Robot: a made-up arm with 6 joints. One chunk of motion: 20 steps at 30 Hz.
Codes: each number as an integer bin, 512 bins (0 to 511) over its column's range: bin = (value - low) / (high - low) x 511, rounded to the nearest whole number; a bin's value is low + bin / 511 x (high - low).
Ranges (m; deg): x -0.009..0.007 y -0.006..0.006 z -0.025..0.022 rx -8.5..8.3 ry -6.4..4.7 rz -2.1..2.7
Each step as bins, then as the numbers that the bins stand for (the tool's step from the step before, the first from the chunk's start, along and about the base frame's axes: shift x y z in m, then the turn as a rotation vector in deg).
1 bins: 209 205 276 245 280 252
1 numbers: -0.00246 -0.00119 0.00039 -0.445 -0.318 0.267
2 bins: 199 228 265 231 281 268
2 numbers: -0.00277 -0.00065 -0.00063 -0.905 -0.296 0.417
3 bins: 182 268 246 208 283 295
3 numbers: -0.00330 0.00029 -0.00237 -1.662 -0.253 0.671
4 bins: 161 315 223 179 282 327
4 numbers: -0.00396 0.00140 -0.00449 -2.615 -0.274 0.972
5 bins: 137 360 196 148 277 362
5 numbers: -0.00471 0.00245 -0.00697 -3.634 -0.383 1.300
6 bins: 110 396 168 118 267 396
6 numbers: -0.00556 0.00330 -0.00955 -4.621 -0.600 1.620
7 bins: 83 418 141 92 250 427
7 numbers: -0.00640 0.00382 -0.01203 -5.475 -0.969 1.911
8 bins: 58 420 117 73 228 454
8 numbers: -0.00718 0.00386 -0.01424 -6.100 -1.447 2.165
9 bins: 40 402 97 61 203 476
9 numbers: -0.00775 0.00344 -0.01608 -6.495 -1.990 2.371
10 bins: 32 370 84 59 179 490
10 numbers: -0.00800 0.00269 -0.01727 -6.560 -2.512 2.503
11 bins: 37 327 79 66 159 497
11 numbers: -0.00784 0.00168 -0.01773 -6.330 -2.946 2.568
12 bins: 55 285 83 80 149 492
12 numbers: -0.00728 0.00069 -0.01737 -5.870 -3.163 2.522
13 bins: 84 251 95 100 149 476
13 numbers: -0.00637 -0.00011 -0.01626 -5.212 -3.163 2.371
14 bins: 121 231 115 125 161 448
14 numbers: -0.00521 -0.00058 -0.01442 -4.390 -2.903 2.108
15 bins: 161 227 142 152 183 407
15 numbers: -0.00396 -0.00067 -0.01194 -3.503 -2.425 1.723
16 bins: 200 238 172 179 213 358
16 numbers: -0.00274 -0.00041 -0.00918 -2.615 -1.773 1.263
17 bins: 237 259 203 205 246 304
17 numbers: -0.00158 0.00008 -0.00633 -1.760 -1.056 0.756
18 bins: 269 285 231 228 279 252
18 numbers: -0.00058 0.00069 -0.00375 -1.004 -0.340 0.267
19 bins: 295 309 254 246 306 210
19 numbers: 0.00024 0.00126 -0.00164 -0.412 0.247 -0.127
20 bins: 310 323 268 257 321 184
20 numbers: 0.00071 0.00159 -0.00035 -0.051 0.573 -0.372
